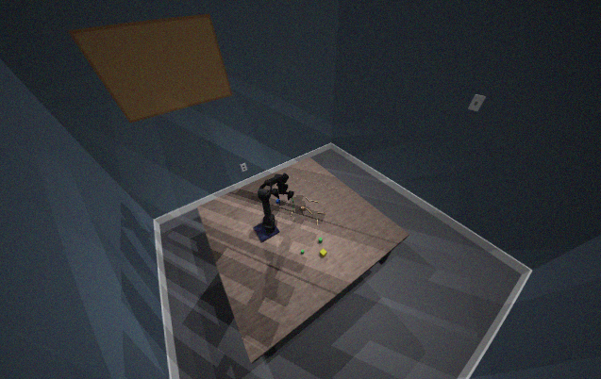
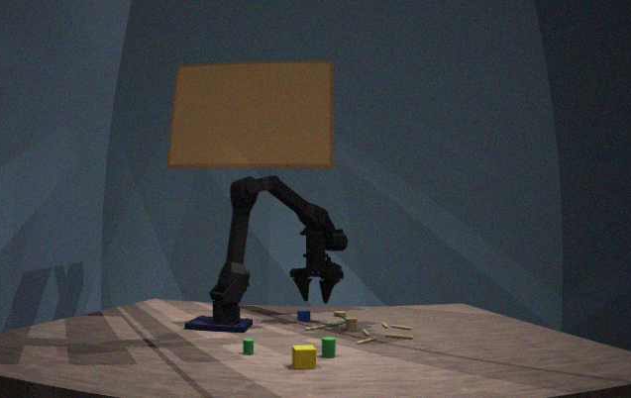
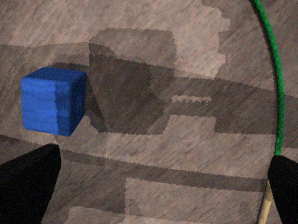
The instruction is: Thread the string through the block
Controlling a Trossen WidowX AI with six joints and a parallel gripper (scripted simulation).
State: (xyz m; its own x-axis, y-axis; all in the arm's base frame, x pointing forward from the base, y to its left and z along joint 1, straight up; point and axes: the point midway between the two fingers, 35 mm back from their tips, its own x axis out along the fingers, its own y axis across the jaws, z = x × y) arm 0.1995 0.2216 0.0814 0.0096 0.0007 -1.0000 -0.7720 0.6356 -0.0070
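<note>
Now: gripper tip 30 mm short of the thin wooden stick, 110 mm to the left of it and 60 mm above it. The rest, counted from my gripper tip: blue block: 50 mm behind, 50 mm to the left, 50 mm below; tan wooden cylinder: 120 mm ahead, 130 mm to the right, 50 mm below; round wooden button: 50 mm ahead, 190 mm to the left, 60 mm below.
</note>
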